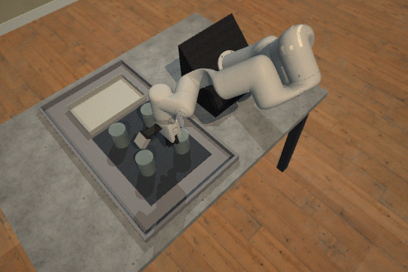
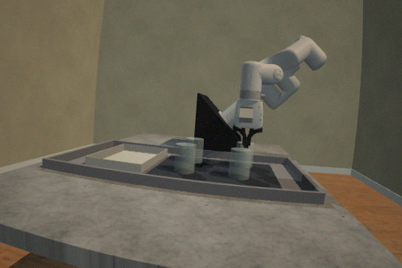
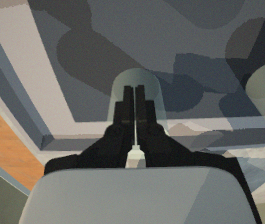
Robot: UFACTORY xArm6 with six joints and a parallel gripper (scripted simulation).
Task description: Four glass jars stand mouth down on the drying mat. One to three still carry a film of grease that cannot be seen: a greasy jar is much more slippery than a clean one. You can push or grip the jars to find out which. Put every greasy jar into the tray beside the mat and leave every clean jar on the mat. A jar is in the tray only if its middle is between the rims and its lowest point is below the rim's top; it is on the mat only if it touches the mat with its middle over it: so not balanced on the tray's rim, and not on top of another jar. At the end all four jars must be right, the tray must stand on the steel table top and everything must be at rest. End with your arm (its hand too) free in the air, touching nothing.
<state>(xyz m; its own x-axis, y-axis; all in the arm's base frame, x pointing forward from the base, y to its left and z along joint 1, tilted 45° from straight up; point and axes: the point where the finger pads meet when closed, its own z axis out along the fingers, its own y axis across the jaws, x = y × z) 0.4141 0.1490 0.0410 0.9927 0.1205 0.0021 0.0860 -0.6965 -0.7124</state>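
My gripper is now 100 mm above the dark mat, 90 mm to the left of it and 50 mm short of it. From my hand the other things lie so: cream tray 410 mm to the right, 90 mm below, 80 mm ahead.
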